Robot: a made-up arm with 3 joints.
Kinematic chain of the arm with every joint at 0, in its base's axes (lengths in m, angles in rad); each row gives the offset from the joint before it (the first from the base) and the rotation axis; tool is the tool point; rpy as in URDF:
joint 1: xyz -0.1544 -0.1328 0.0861 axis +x
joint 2: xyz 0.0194 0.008 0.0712 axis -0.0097 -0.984 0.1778
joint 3: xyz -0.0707 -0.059 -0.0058 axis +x
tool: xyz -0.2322 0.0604 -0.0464 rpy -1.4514 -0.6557 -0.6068
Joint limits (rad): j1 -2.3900..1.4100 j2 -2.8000..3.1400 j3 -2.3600..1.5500
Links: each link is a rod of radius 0.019 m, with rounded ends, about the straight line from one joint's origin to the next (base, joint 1, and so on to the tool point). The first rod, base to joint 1, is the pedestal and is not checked.
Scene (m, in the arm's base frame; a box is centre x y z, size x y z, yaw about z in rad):
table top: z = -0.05
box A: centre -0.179 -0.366 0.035 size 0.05 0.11 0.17 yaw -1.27
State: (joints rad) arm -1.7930 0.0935 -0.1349
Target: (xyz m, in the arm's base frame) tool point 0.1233 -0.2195 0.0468
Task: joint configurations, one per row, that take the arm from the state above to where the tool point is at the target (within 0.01 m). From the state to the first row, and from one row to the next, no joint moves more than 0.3 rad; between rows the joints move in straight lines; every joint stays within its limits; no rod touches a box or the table.
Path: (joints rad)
1: -1.8925 0.3901 -0.2090
2: -1.9920 0.6867 -0.2832
3: -2.0915 0.9833 -0.3573
4: -2.1910 1.2799 -0.4315
5: -2.2905 1.5765 -0.5056
6: -2.3900 1.8731 -0.5798
7: -2.1056 1.9784 -0.4654
8: -1.8212 2.0837 -0.3511
9: -1.5368 2.1889 -0.2367
10: -1.2524 2.2942 -0.1224
11: -0.9680 2.3995 -0.0080

